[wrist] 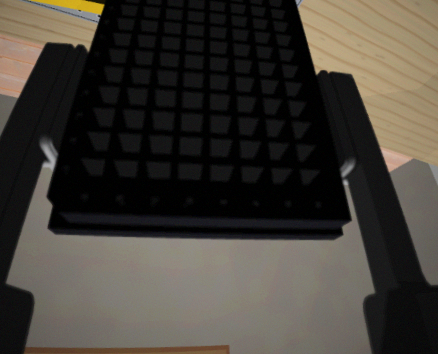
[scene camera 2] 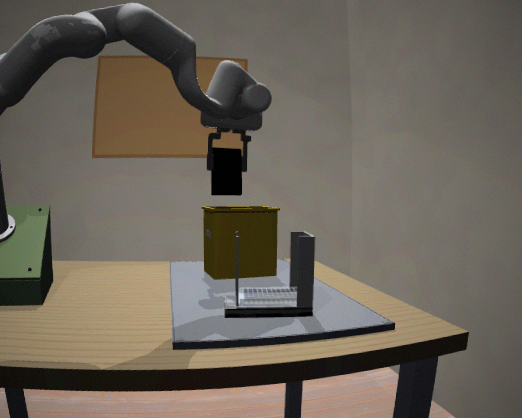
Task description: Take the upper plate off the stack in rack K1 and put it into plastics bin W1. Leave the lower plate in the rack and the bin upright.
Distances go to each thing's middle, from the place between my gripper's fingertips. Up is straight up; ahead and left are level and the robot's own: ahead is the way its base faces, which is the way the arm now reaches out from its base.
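The black well plate (scene camera 2: 226,177) is right at my hand. Counting from my hand, I find the clear plate (scene camera 2: 282,296) far to the right of it and far below it. The yellow bin (scene camera 2: 256,225) is 19 cm below my hand, 3 cm ahead of it and 2 cm to the right of it.
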